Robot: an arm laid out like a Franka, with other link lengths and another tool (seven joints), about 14 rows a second.
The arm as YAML. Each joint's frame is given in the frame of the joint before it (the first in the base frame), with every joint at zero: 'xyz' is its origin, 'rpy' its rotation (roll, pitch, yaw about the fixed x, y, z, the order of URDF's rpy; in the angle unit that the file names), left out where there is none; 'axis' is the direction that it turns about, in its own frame. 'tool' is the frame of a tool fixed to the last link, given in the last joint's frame.
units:
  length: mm
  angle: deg
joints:
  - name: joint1
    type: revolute
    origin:
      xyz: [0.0, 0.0, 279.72]
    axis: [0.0, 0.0, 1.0]
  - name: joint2
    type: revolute
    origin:
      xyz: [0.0, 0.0, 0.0]
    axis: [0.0, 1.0, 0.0]
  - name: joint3
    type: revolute
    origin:
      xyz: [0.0, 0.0, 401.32]
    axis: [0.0, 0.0, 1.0]
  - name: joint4
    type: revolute
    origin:
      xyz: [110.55, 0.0, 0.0]
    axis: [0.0, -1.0, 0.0]
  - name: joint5
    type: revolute
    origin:
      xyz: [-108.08, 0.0, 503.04]
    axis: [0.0, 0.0, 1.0]
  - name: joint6
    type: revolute
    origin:
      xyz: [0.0, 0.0, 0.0]
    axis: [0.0, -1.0, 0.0]
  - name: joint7
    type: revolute
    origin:
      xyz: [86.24, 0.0, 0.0]
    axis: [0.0, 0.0, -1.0]
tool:
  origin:
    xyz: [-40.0, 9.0, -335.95]
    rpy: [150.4, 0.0, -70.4]
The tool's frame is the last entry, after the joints.
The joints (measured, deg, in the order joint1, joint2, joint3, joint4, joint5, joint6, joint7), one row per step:
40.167 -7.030 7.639 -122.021 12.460 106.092 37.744
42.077 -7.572 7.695 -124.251 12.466 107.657 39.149
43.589 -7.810 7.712 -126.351 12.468 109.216 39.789
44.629 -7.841 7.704 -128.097 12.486 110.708 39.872
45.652 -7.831 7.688 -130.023 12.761 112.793 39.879
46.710 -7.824 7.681 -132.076 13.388 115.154 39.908
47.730 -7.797 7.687 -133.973 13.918 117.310 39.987
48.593 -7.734 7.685 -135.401 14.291 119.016 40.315
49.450 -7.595 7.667 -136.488 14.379 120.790 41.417
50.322 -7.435 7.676 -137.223 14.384 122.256 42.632
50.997 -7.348 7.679 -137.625 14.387 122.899 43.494
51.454 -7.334 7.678 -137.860 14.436 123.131 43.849
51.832 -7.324 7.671 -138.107 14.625 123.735 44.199
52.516 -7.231 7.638 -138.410 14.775 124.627 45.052
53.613 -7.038 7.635 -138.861 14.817 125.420 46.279
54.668 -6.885 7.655 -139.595 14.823 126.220 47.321
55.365 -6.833 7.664 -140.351 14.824 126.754 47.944
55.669 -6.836 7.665 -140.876 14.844 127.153 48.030
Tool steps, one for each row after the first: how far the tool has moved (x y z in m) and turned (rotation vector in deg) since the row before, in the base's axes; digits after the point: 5 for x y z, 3 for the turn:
-0.02105 0.00469 -0.01463 -0.603 -0.039 0.283
-0.01703 0.00136 -0.01628 -0.533 0.071 0.598
-0.01163 -0.00033 -0.01495 -0.309 0.042 0.657
-0.01094 0.00100 -0.01640 0.086 -0.064 0.470
-0.01213 0.00190 -0.01683 0.336 0.037 0.237
-0.01174 0.00088 -0.01563 0.213 0.009 0.232
-0.00928 0.00086 -0.01206 0.097 -0.052 -0.010
-0.00630 0.00290 -0.01011 0.058 -0.428 -0.619
-0.00593 0.00414 -0.00739 0.059 -0.456 -0.574
-0.00564 0.00232 -0.00404 -0.124 -0.144 -0.282
-0.00449 0.00099 -0.00200 -0.098 0.014 0.034
-0.00275 0.00265 -0.00179 0.231 -0.128 -0.203
-0.00445 0.00443 -0.00295 0.212 -0.246 -0.441
-0.00946 0.00372 -0.00527 -0.191 -0.116 -0.278
-0.01048 0.00073 -0.00731 -0.375 -0.042 -0.098
-0.00802 -0.00213 -0.00661 -0.431 0.056 -0.007
-0.00377 -0.00207 -0.00416 -0.165 0.010 0.131

